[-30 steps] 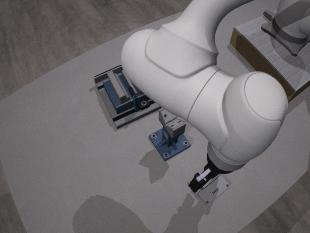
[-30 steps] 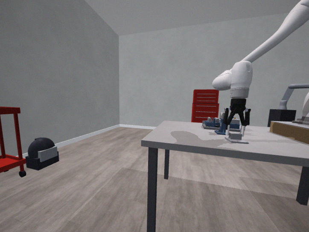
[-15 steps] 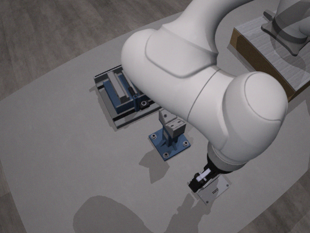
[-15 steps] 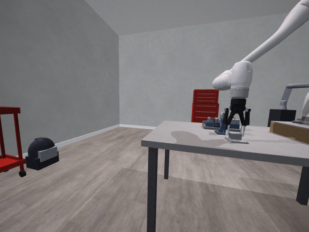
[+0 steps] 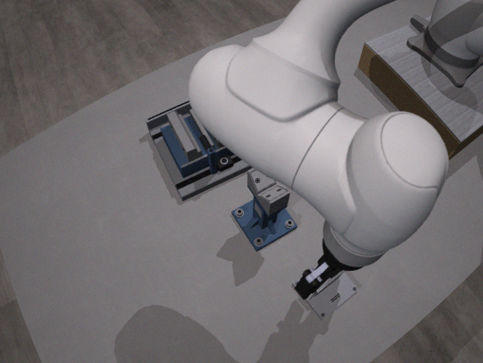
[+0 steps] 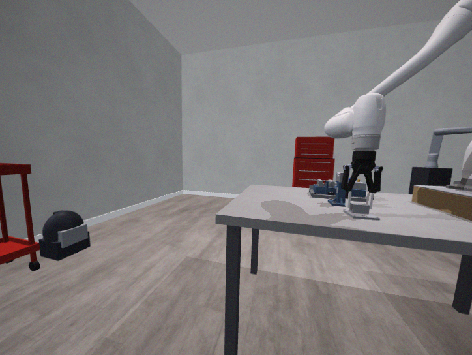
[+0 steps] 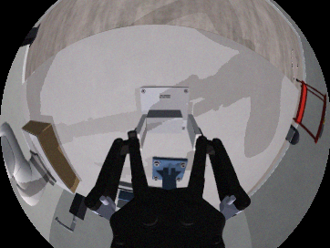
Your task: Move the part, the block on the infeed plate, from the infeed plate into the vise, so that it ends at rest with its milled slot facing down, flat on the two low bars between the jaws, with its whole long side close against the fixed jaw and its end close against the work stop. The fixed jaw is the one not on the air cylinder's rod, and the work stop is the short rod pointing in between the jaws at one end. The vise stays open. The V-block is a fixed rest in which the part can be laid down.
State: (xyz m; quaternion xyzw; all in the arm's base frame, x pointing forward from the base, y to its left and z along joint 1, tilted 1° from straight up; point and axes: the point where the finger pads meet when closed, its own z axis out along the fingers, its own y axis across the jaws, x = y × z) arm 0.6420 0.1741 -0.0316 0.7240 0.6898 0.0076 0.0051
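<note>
Now: hand 3 cm above the part, 1 cm to the left of it and 1 cm past it. Round my hand: infeed plate: 5 cm below, 1 cm to the left; work stop: 32 cm to the right, 3 cm above, 1 cm ahead; blue post: 30 cm to the right, 1 cm ahead.
</note>
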